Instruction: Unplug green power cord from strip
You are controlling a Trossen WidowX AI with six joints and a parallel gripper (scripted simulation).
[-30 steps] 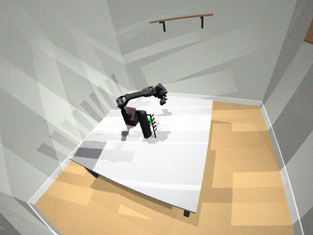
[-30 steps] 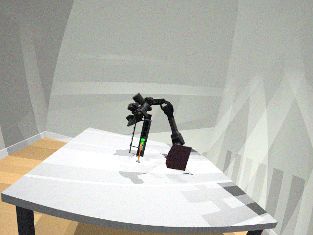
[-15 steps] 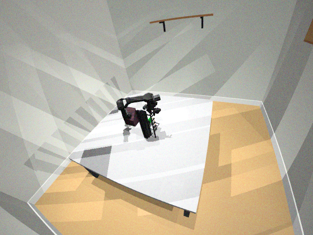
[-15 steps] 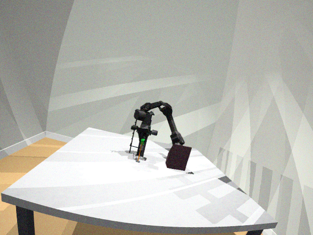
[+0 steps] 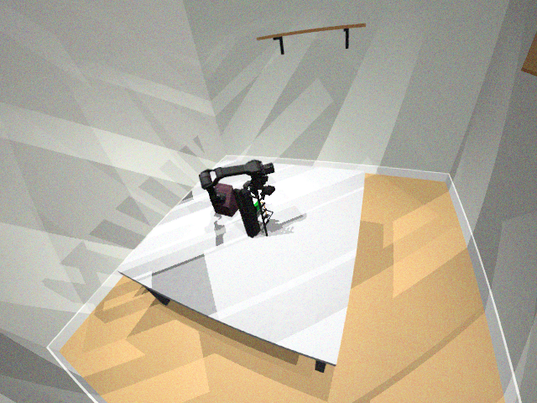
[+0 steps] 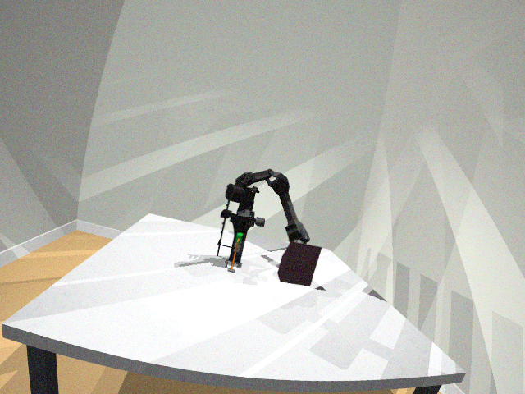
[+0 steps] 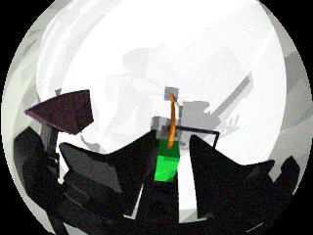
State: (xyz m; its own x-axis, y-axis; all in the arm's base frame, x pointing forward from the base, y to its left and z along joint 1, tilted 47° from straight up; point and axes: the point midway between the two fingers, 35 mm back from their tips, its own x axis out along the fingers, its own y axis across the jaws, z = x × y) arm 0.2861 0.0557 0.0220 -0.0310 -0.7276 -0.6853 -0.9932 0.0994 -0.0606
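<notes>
My gripper tip is 7 cm to the left of the green plug and 1 cm above it.
</notes>
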